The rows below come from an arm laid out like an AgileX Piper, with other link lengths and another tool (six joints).
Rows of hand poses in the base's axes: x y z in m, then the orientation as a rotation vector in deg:
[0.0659, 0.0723, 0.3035, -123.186, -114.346, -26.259]
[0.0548, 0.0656, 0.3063, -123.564, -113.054, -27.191]
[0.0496, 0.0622, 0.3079, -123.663, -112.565, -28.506]
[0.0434, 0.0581, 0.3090, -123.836, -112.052, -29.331]
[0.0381, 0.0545, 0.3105, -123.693, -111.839, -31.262]
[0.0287, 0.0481, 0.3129, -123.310, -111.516, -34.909]
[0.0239, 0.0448, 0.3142, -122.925, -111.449, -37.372]
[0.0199, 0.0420, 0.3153, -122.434, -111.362, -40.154]
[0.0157, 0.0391, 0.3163, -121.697, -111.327, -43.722]
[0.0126, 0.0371, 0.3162, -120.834, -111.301, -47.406]
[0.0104, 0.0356, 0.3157, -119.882, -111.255, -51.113]
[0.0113, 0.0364, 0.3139, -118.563, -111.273, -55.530]
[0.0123, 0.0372, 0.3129, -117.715, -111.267, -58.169]
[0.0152, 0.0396, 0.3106, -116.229, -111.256, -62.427]
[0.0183, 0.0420, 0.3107, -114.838, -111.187, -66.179]
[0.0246, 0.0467, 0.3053, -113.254, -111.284, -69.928]
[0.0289, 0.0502, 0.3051, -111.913, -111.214, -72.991]
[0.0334, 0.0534, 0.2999, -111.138, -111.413, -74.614]
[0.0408, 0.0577, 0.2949, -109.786, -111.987, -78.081]
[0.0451, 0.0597, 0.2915, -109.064, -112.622, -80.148]
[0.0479, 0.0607, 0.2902, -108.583, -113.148, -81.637]
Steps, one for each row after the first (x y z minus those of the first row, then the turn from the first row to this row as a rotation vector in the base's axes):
[-0.0111, -0.0067, 0.0028, 0.834, -0.057, -0.787]
[-0.0163, -0.0101, 0.0044, 1.497, -0.634, -1.140]
[-0.0225, -0.0142, 0.0055, 1.962, -0.941, -1.505]
[-0.0278, -0.0178, 0.0070, 2.794, -1.943, -1.669]
[-0.0372, -0.0242, 0.0094, 4.339, -3.870, -1.895]
[-0.0420, -0.0275, 0.0107, 5.336, -5.224, -1.925]
[-0.0460, -0.0303, 0.0118, 6.468, -6.754, -1.938]
[-0.0502, -0.0332, 0.0128, 7.885, -8.755, -1.876]
[-0.0533, -0.0352, 0.0127, 9.341, -10.839, -1.764]
[-0.0555, -0.0367, 0.0122, 10.800, -12.949, -1.625]
[-0.0546, -0.0359, 0.0104, 12.518, -15.503, -1.348]
[-0.0536, -0.0351, 0.0094, 13.544, -17.039, -1.165]
[-0.0507, -0.0327, 0.0071, 15.195, -19.536, -0.820]
[-0.0476, -0.0303, 0.0072, 16.658, -21.746, -0.510]
[-0.0413, -0.0256, 0.0018, 18.057, -24.025, -0.044]
[-0.0370, -0.0221, 0.0016, 19.264, -25.857, 0.293]
[-0.0325, -0.0189, -0.0036, 19.773, -26.919, 0.593]
[-0.0251, -0.0146, -0.0086, 20.540, -29.339, 1.114]
[-0.0208, -0.0126, -0.0120, 20.728, -30.924, 1.481]
[-0.0180, -0.0116, -0.0133, 20.780, -32.105, 1.744]

